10 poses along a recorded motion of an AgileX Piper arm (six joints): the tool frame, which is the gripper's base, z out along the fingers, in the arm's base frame.
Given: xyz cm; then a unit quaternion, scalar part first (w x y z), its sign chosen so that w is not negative.
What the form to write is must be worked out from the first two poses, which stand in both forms.
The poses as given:
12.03 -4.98 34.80 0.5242 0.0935 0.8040 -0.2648
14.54 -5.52 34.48 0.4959 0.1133 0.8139 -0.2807
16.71 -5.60 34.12 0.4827 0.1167 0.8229 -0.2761
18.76 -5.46 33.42 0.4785 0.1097 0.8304 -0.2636
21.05 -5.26 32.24 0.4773 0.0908 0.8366 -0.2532
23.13 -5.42 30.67 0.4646 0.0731 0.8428 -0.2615
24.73 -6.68 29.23 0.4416 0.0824 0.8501 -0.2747
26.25 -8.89 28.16 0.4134 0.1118 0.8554 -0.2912
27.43 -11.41 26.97 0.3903 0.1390 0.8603 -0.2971
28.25 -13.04 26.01 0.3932 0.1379 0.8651 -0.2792
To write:
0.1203 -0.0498 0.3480 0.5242 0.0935 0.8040 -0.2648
0.1454 -0.0552 0.3448 0.4959 0.1133 0.8139 -0.2807
0.1671 -0.0560 0.3412 0.4827 0.1167 0.8229 -0.2761
0.1876 -0.0546 0.3342 0.4785 0.1097 0.8304 -0.2636
0.2105 -0.0526 0.3224 0.4773 0.0908 0.8366 -0.2532
0.2313 -0.0542 0.3067 0.4646 0.0731 0.8428 -0.2615
0.2473 -0.0668 0.2923 0.4416 0.0824 0.8501 -0.2747
0.2625 -0.0889 0.2816 0.4134 0.1118 0.8554 -0.2912
0.2743 -0.1141 0.2697 0.3903 0.1390 0.8603 -0.2971
0.2825 -0.1304 0.2601 0.3932 0.1379 0.8651 -0.2792

